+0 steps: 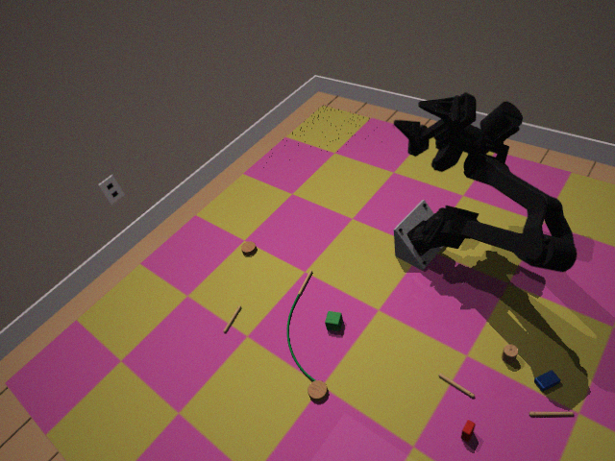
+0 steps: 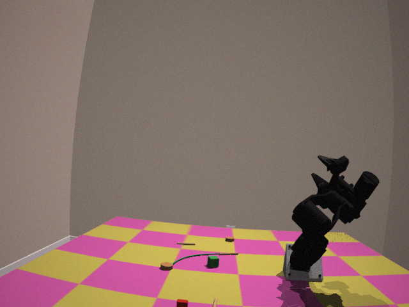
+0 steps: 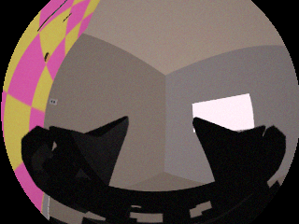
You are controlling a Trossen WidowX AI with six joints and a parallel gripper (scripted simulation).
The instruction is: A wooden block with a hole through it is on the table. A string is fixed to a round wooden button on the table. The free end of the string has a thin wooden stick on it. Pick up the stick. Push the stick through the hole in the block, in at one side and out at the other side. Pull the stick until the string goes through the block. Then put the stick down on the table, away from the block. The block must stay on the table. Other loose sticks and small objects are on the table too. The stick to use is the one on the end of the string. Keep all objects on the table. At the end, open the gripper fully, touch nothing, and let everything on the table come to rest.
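Right now my gripper tip is 31 cm short of the green block, 4 cm to the right of it and 35 cm above it. The rest, counted from my gripper tip: wooden cylinder 13 cm ahead, 36 cm to the left, 35 cm below; then thin wooden stick 29 cm ahead, 9 cm to the right, 37 cm below; then blue block 13 cm ahead, 44 cm to the left, 36 cm below.
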